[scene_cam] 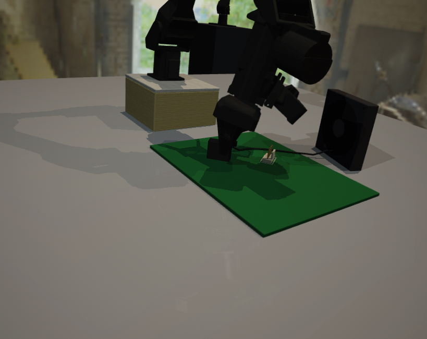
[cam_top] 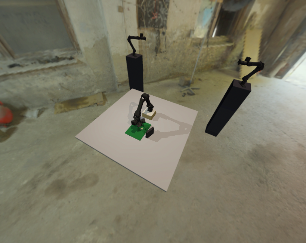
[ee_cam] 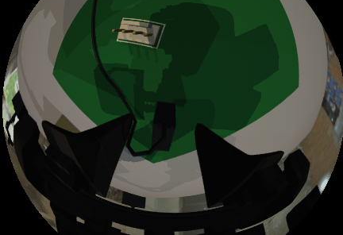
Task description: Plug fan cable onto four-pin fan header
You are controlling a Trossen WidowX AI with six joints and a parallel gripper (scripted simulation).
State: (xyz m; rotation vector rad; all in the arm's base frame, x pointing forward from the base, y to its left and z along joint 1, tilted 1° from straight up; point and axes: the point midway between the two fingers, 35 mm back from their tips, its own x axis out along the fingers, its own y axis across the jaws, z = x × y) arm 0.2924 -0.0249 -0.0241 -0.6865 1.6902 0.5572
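Now: gripper tip 10 mm to the left of the black fan plug and 10 mm past it. From my gripper tip the other things lie so: four-pin header: 70 mm to the left, 30 mm ahead, 20 mm below; green board: 50 mm ahead, 40 mm below, 30 mm to the left; black fan: 210 mm to the left, 60 mm ahead, 40 mm above.
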